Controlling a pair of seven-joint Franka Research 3 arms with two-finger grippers.
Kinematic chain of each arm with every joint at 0, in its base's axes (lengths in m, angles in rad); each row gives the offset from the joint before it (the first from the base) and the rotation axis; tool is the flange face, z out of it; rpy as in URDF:
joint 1: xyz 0 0 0.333 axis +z
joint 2: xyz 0 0 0 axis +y
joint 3: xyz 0 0 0.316 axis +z
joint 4: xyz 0.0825 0 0 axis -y
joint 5: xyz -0.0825 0 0.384 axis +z
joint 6: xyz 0 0 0 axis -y
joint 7: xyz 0.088 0 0 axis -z
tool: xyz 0 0 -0.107 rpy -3.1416 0 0
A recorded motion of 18 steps. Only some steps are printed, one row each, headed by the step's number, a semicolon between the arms.
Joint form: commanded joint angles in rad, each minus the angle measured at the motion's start. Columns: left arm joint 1, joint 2, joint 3, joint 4, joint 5, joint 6, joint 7; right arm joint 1, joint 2, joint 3, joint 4, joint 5, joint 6, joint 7.
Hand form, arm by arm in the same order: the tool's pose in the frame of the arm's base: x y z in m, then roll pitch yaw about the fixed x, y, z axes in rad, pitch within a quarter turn. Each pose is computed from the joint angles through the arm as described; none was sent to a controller.
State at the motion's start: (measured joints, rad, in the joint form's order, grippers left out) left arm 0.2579 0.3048 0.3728 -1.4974 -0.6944 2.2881 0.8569; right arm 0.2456 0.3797 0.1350 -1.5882 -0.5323 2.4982 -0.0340
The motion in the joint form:
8: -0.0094 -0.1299 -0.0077 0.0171 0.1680 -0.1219 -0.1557; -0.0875 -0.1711 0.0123 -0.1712 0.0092 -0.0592 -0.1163
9: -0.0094 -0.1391 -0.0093 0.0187 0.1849 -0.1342 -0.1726; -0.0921 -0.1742 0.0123 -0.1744 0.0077 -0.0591 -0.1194
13: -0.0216 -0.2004 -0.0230 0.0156 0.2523 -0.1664 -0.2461; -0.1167 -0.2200 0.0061 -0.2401 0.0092 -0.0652 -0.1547
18: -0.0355 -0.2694 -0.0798 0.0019 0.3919 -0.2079 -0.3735; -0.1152 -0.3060 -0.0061 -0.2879 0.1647 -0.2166 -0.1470
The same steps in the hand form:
8: 0.5571 0.3408 0.6402 3.0682 -0.6739 0.0977; 0.6308 0.1904 0.4988 2.6069 -0.3086 0.8518
9: 0.5544 0.3388 0.6450 3.0687 -0.6655 0.1024; 0.6308 0.1873 0.4992 2.6045 -0.3060 0.8512
13: 0.5415 0.3203 0.6755 3.0750 -0.6614 0.1148; 0.6200 0.1652 0.4943 2.6036 -0.2621 0.8484
18: 0.5351 0.2814 0.7013 3.1155 -0.6174 0.1106; 0.5936 0.1467 0.5059 2.7503 -0.2267 0.6780

